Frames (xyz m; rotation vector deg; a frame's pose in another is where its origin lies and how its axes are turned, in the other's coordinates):
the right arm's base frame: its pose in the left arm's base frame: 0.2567 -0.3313 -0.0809 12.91 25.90 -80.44
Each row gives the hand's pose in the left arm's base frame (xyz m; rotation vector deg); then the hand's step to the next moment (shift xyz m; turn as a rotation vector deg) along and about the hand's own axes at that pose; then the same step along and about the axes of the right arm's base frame.
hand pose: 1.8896 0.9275 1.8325 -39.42 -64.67 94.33
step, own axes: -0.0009 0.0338 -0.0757 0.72 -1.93 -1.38
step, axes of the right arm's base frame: 0.0111 0.0601 -0.0560 -1.55 1.73 0.86
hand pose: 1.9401 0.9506 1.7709 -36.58 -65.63 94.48
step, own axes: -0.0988 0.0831 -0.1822 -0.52 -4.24 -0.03
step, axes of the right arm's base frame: 0.1090 0.1627 -0.1073 -1.25 1.52 3.79
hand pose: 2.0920 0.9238 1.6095 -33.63 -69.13 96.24
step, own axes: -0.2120 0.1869 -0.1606 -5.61 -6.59 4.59
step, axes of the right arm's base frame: 0.2425 0.1479 -0.1580 3.09 -0.41 9.29
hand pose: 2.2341 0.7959 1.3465 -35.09 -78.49 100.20
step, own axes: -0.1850 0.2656 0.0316 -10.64 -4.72 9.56
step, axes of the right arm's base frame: 0.2853 -0.0040 -0.1561 9.63 -3.09 11.16
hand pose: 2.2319 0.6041 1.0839 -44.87 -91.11 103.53
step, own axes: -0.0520 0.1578 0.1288 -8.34 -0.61 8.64
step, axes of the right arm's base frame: 0.1772 -0.0786 -0.0814 9.65 -3.29 6.37
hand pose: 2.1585 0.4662 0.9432 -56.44 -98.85 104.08
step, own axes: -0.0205 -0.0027 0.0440 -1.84 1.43 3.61
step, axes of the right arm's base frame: 0.0352 -0.0274 0.0192 3.90 -1.78 0.35
